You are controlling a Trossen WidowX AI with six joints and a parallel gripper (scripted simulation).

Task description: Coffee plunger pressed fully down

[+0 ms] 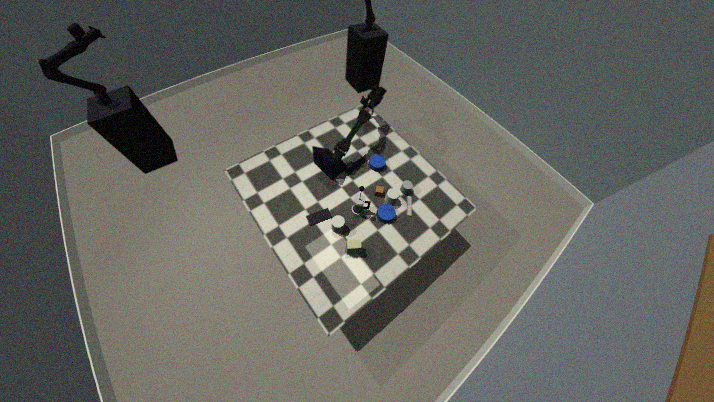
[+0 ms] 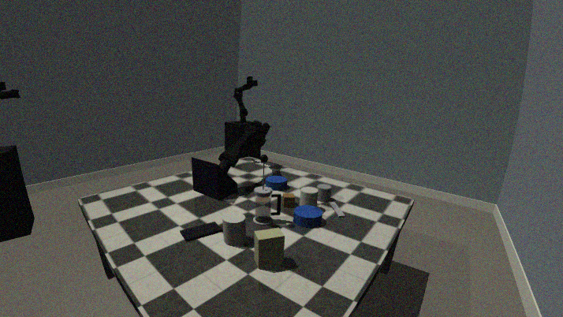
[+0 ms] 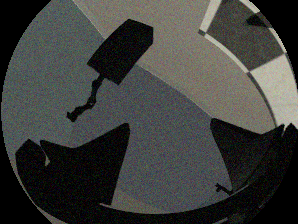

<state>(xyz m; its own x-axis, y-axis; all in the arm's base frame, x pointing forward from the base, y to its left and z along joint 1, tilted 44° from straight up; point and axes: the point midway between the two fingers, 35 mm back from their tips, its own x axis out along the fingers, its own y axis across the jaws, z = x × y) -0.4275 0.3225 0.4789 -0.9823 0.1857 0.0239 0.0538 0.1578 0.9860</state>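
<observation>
The glass coffee press is 840 mm ahead of my gripper tip, 580 mm to the right of it and 20 mm below it. The rest, counted from my gripper tip: black flat slab: 840 mm to the right, 750 mm ahead, 150 mm below; orange cube: 800 mm ahead, 400 mm to the right, 130 mm below; pale yellow box: 1050 mm ahead, 770 mm to the right, 100 mm below.
</observation>
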